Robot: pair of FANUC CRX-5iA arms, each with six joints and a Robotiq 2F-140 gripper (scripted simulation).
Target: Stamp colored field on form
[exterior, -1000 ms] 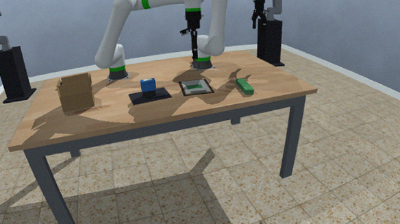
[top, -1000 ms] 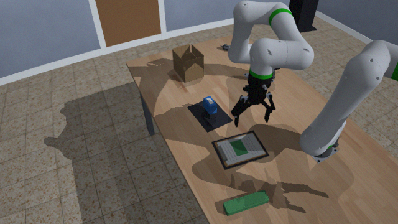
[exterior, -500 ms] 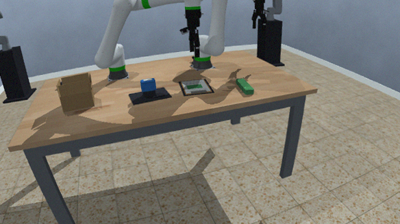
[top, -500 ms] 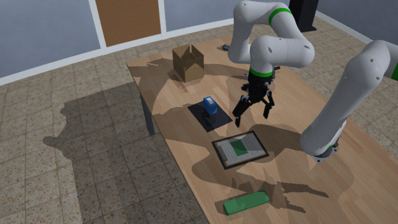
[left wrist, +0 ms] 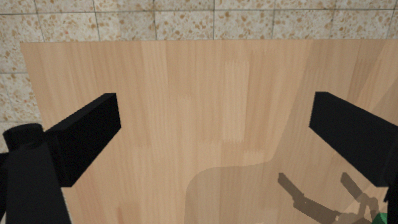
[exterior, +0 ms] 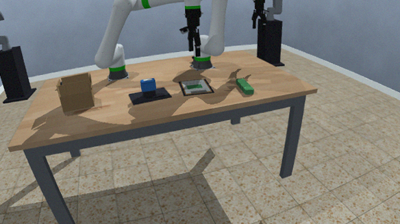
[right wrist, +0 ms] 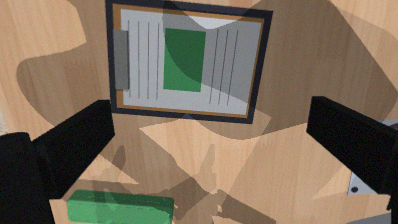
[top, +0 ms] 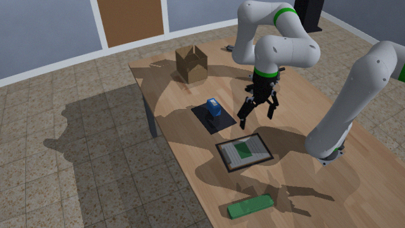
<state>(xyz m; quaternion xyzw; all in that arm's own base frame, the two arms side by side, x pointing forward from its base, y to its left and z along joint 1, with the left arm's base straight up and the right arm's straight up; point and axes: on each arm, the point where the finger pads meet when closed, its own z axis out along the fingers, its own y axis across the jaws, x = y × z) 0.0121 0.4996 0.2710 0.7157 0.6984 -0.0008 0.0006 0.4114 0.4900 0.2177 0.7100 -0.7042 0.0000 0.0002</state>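
Right now the blue stamp is 30 cm to the right of my right hand, 17 cm below it and 8 cm ahead of it. Also, from my right hand: dark mat: 30 cm to the right, 22 cm below, 8 cm ahead; green case: 28 cm to the left, 20 cm below, 14 cm ahead.
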